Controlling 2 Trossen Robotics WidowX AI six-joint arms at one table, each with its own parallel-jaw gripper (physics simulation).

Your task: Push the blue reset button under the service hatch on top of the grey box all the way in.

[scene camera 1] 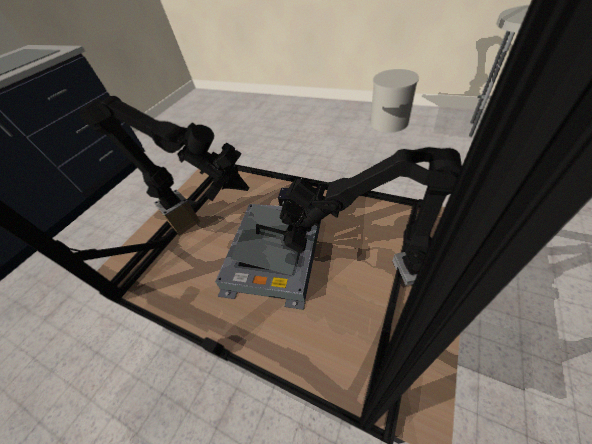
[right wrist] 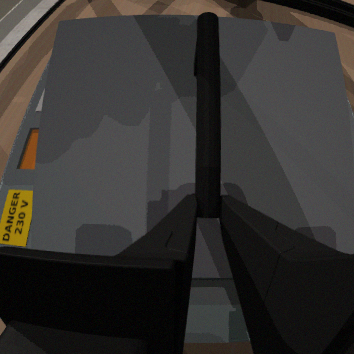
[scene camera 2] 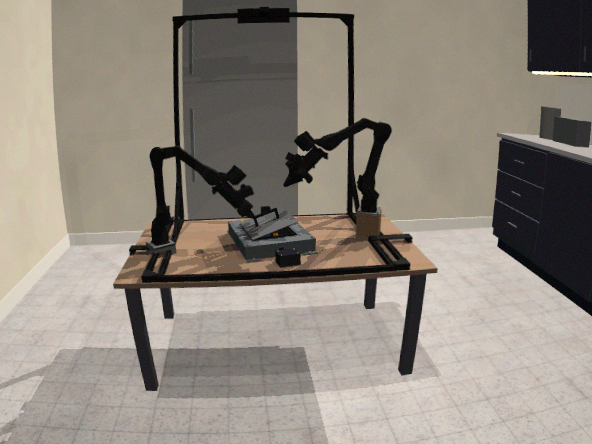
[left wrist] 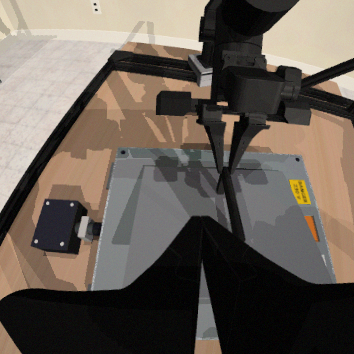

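Observation:
The grey box lies on the table. Its service hatch is partly raised and tilted. My right gripper is shut on one end of the hatch's black handle. Small coloured spots show under the hatch in scene camera 2, too small to tell the blue reset button among them. My left gripper is shut and empty, in the air apart from the box.
A dark block with a connector sits close beside the box. A yellow label marks the box's edge strip. Black frame rails run around the table.

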